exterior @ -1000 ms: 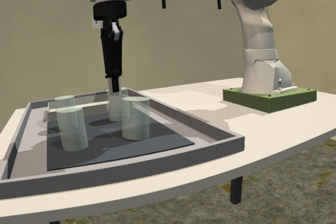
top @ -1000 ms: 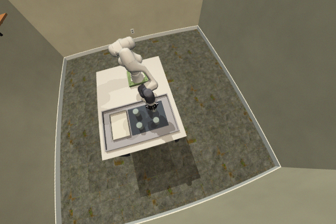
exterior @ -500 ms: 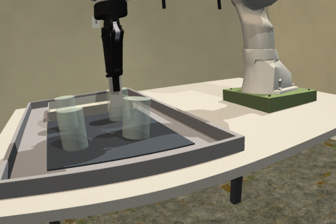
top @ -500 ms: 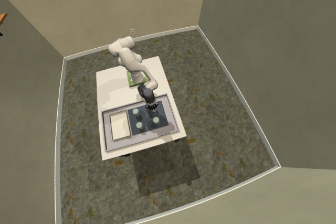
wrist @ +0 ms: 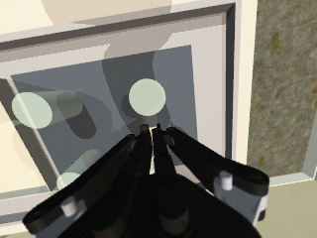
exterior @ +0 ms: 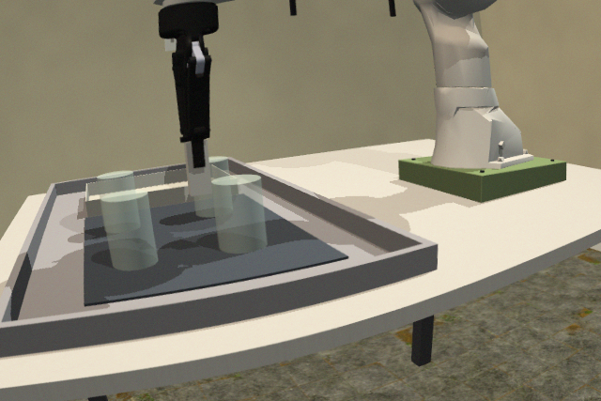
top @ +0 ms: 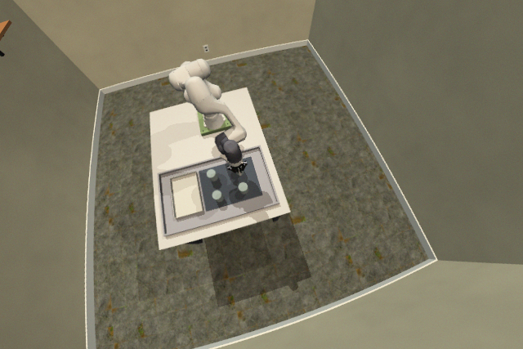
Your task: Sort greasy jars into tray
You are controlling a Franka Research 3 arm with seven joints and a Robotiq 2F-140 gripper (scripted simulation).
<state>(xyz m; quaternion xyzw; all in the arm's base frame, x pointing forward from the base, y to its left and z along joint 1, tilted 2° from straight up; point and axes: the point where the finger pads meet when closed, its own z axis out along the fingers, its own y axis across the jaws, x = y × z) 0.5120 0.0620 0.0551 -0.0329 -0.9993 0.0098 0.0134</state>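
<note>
Right now the dark mat is 10 mm ahead of my hand, 90 mm to the right of it and 110 mm below it. The rest, counted from my hand: cream tray: 10 mm behind, 410 mm to the right, 100 mm below.
</note>
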